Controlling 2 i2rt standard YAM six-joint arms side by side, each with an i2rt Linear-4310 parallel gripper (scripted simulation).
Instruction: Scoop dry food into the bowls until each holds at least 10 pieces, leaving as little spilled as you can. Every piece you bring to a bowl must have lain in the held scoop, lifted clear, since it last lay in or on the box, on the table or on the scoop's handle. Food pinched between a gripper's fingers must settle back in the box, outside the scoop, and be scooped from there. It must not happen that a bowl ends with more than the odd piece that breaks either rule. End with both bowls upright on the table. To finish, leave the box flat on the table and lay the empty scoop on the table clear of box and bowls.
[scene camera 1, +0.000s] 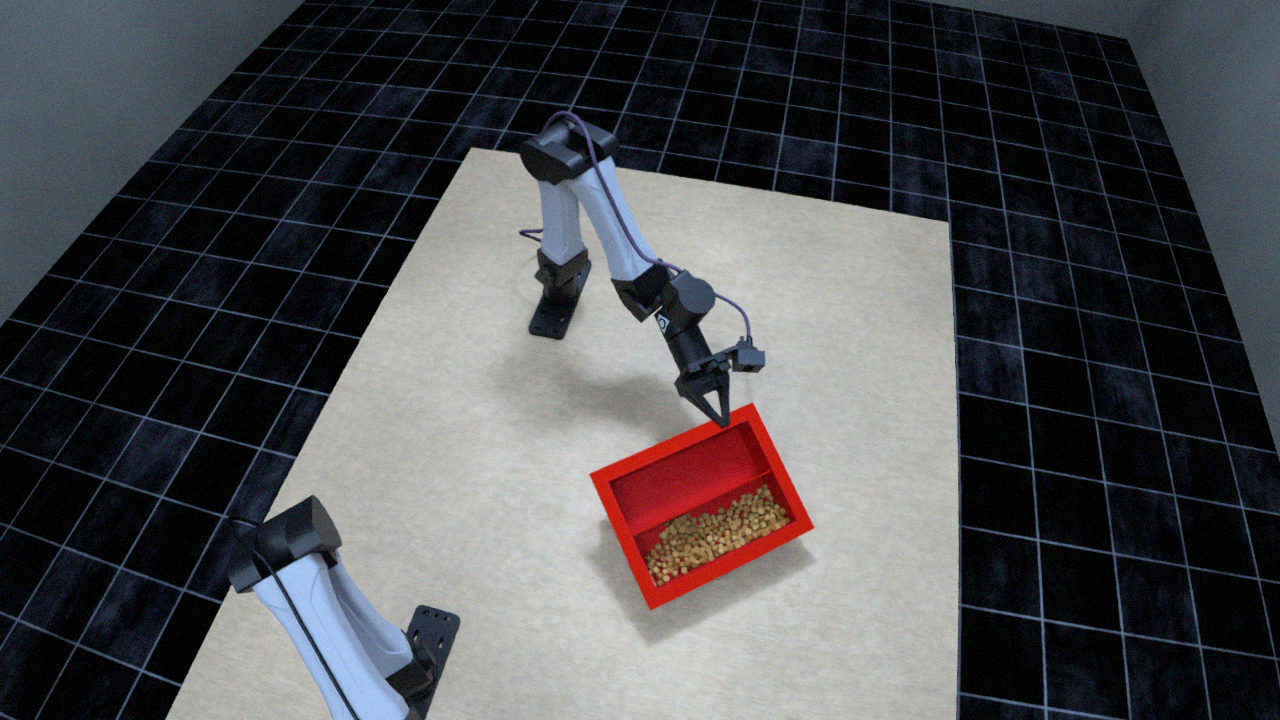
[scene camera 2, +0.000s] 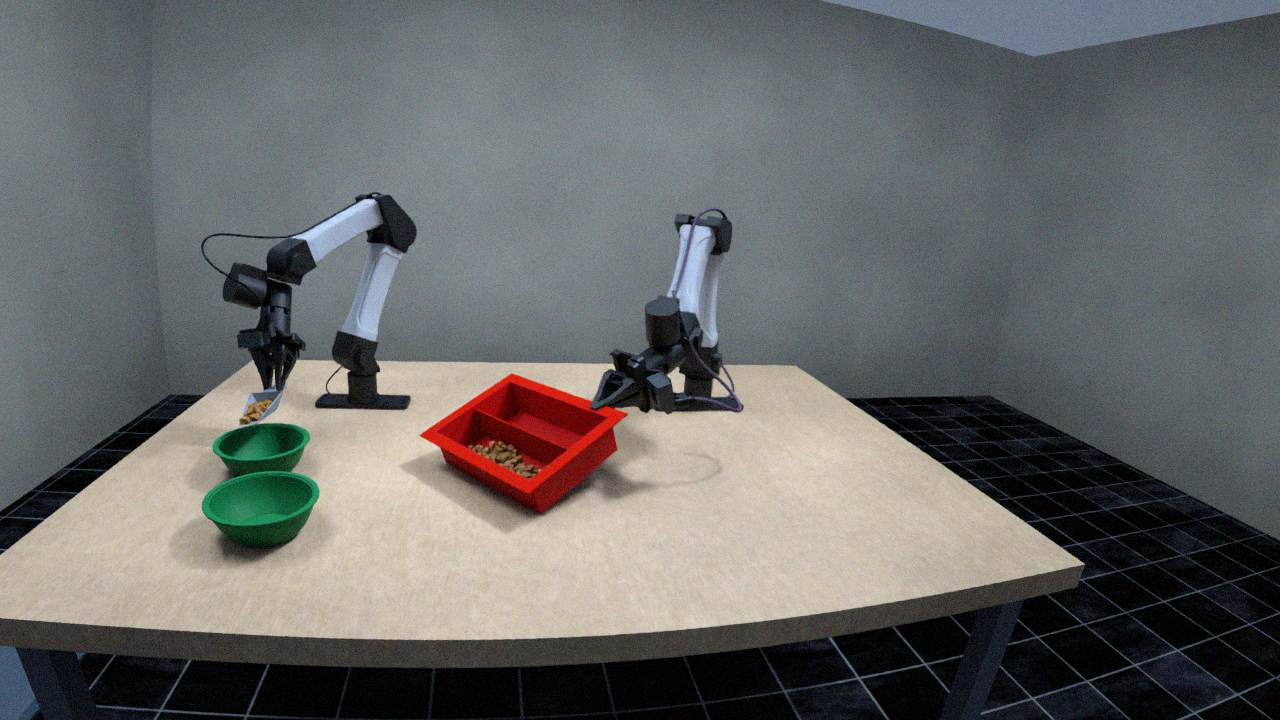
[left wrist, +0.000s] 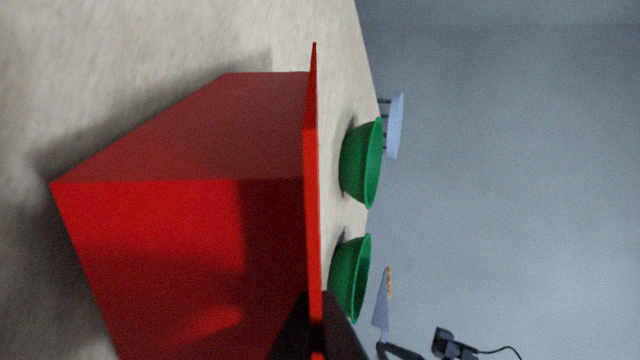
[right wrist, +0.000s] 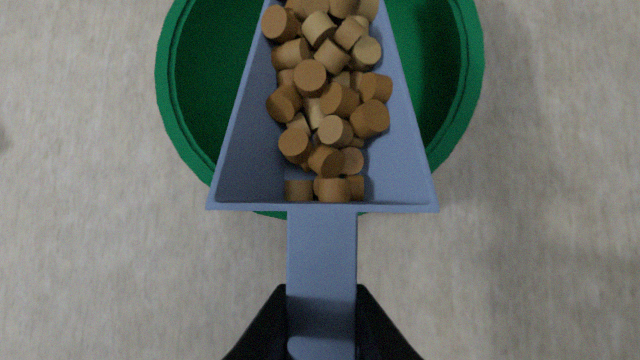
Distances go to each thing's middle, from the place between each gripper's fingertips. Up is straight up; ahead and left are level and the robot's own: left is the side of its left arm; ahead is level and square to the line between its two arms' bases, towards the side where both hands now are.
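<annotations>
With the grey-blue scoop (right wrist: 322, 237) as my reference, my right gripper is 10 mm above it and 40 mm short of it. The red box (scene camera 1: 654, 485), counted from my right hand, is 30 mm below, 110 mm ahead and 440 mm to the left.
As for the red box, my left gripper (scene camera 1: 725, 426) is 50 mm above it, 10 mm past it and 120 mm to the left of it. The grey-blue scoop is 30 mm below my left hand, 70 mm behind it and 560 mm to the right of it.
</annotations>
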